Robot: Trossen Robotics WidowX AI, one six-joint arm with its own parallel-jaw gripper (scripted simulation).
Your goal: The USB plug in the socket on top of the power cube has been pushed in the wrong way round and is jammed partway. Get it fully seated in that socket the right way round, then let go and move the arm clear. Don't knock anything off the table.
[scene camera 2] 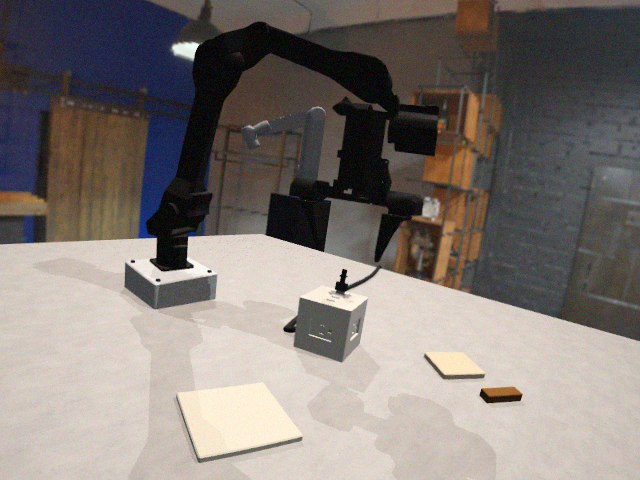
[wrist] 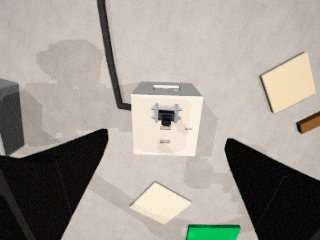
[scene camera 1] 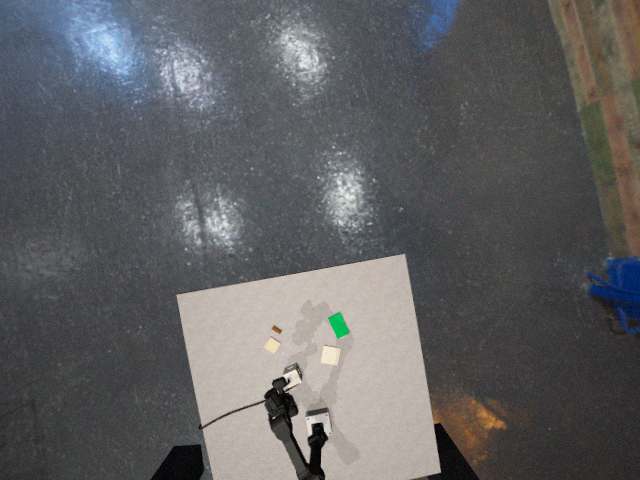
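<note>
There's a cream tile (scene camera 2: 456, 365) here, then a cream tile (scene camera 2: 230, 421) as well, plus a white power cube (scene camera 2: 330, 326). As for my gripper (scene camera 2: 346, 255), it's open and holds nothing, and the wrist view has my gripper too (wrist: 167, 139).
</note>
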